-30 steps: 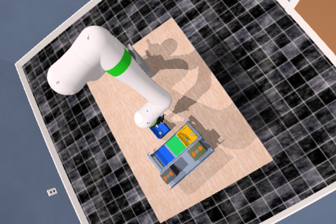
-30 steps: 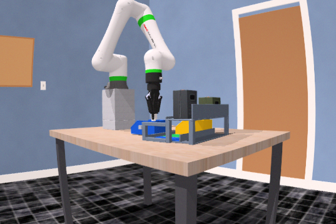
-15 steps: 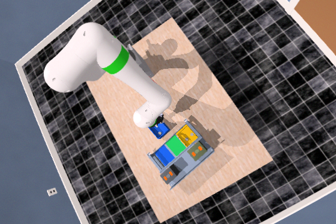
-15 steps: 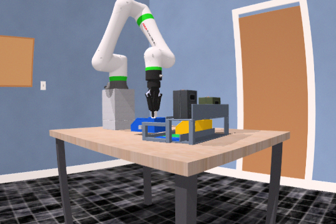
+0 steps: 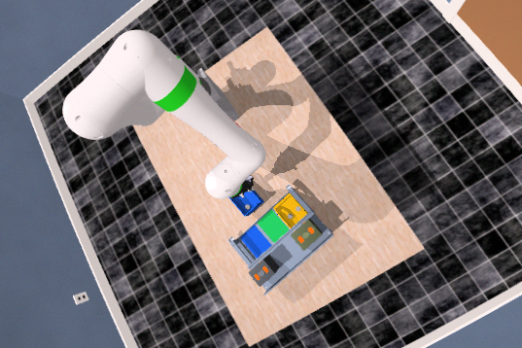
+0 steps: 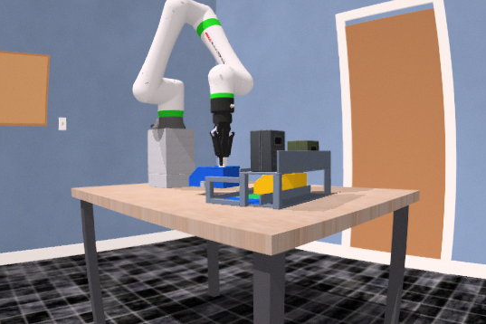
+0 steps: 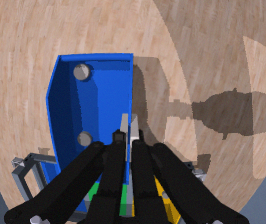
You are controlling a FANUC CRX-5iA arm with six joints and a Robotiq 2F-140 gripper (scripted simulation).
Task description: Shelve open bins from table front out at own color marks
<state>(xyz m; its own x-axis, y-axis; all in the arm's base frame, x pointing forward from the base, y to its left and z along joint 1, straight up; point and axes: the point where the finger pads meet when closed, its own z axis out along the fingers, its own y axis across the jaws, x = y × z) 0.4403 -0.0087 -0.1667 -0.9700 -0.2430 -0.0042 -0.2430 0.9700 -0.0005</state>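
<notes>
My gripper is now 1 cm short of the blue bin, 5 cm to the left of it and 4 cm above it. Round my hand: yellow bin 20 cm ahead, 12 cm to the left, 7 cm below; then dark box 34 cm ahead, 9 cm to the right, 5 cm above.
</notes>
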